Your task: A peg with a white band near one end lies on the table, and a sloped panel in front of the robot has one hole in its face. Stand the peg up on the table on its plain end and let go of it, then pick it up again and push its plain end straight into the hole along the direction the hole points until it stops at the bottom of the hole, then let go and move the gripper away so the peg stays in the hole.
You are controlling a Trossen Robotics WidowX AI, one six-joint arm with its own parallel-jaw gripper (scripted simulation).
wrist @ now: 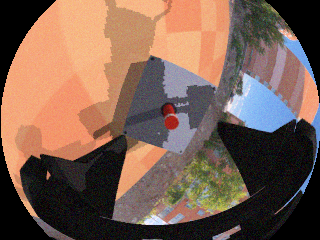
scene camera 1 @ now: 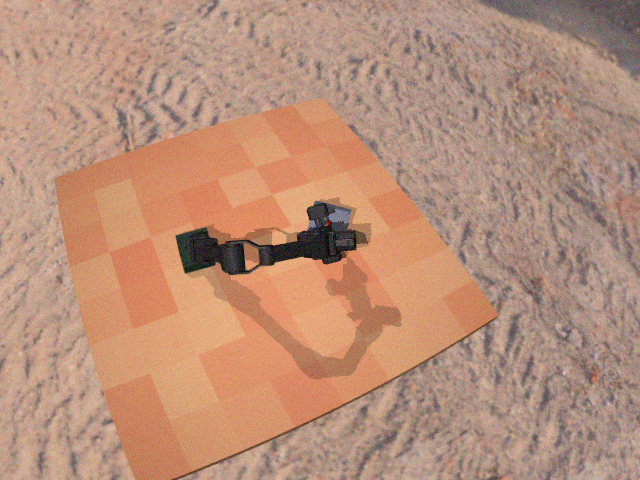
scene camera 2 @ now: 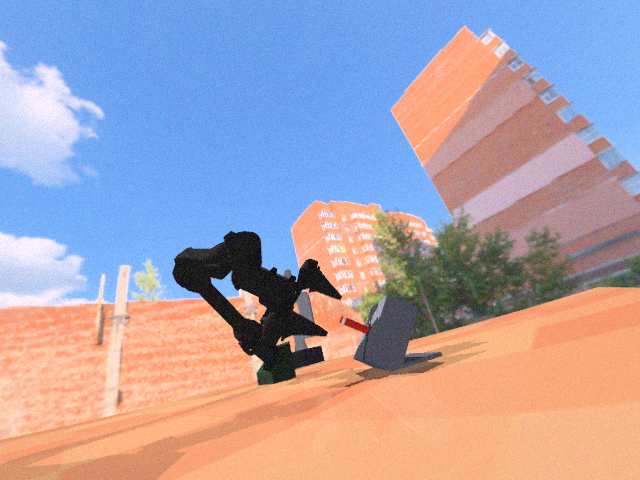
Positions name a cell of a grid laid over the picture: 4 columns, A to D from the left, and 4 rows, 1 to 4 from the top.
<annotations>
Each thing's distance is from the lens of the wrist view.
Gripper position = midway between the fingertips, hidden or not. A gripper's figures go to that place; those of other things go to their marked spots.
my gripper (wrist: C3): 0.10 m
grey sloped panel (wrist: C2): 0.16 m
</annotations>
